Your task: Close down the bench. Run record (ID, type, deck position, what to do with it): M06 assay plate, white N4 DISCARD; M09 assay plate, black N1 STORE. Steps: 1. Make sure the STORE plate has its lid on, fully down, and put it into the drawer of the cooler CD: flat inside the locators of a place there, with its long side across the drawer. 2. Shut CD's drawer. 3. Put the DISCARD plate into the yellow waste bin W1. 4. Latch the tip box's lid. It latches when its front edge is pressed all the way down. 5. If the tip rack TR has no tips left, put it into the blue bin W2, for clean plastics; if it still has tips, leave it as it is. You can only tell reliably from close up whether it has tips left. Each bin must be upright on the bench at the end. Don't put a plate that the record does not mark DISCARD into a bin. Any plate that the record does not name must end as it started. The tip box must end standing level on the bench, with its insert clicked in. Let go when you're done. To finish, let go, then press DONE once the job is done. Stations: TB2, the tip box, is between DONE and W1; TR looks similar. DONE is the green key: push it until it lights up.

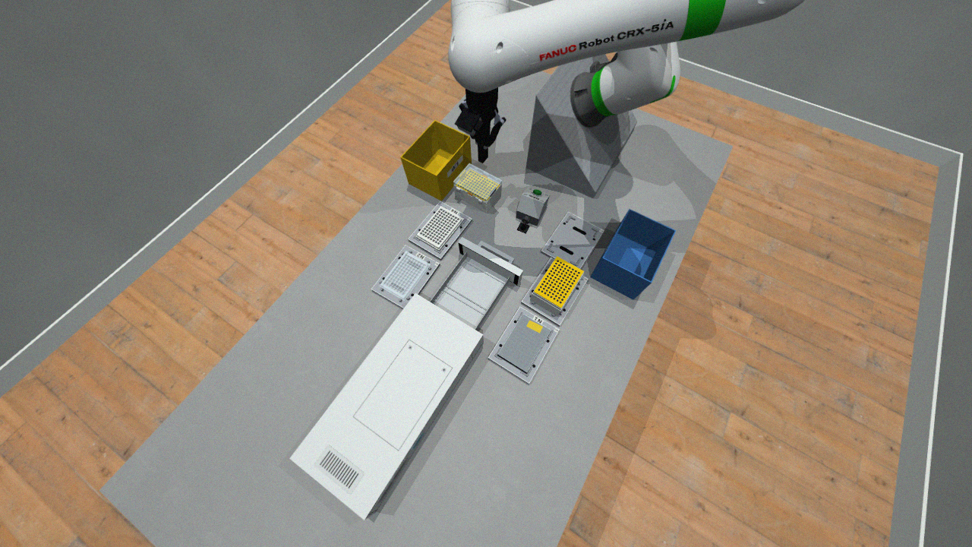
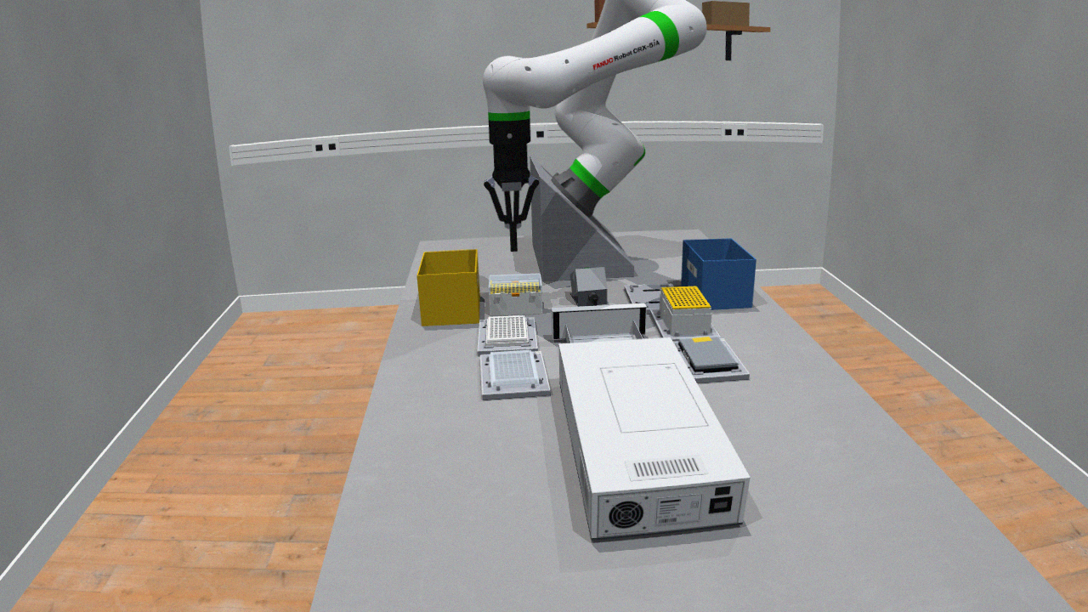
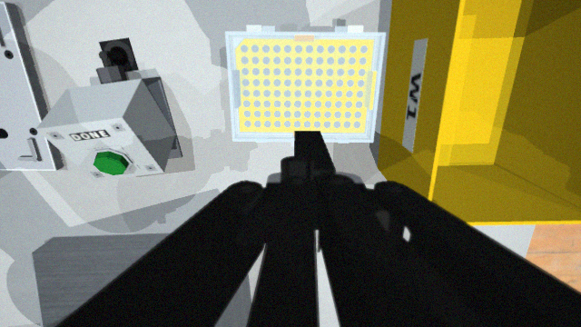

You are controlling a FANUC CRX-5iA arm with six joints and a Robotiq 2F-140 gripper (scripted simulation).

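Right now my hand is 38 cm short of the nest N1, 35 cm to the right of it and 16 cm above it. Also, from my hand: tip box lid: 11 cm below, 3 cm ahead; then yellow bin W1: 15 cm to the right, 13 cm below, 2 cm ahead; then green DONE key: 17 cm to the left, 10 cm below, 3 cm behind.
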